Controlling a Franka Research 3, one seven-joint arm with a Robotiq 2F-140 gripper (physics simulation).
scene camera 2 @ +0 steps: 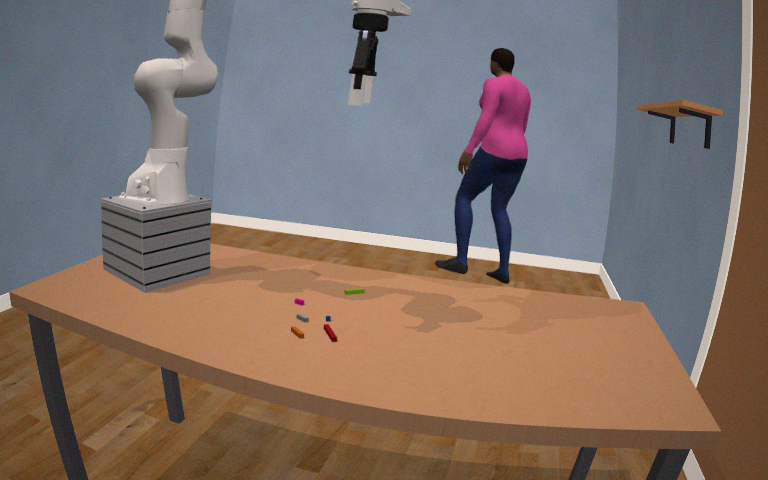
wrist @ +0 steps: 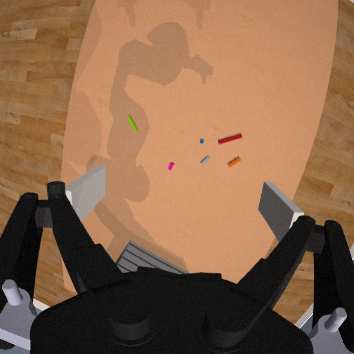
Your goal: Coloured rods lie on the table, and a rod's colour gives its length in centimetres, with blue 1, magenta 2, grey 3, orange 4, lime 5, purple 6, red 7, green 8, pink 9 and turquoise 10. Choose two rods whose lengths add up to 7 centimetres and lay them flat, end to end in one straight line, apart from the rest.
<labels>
my gripper: scene camera 2; wrist
same spot on my gripper: (scene camera 2: 363,70) = (wrist: 337,222)
</labels>
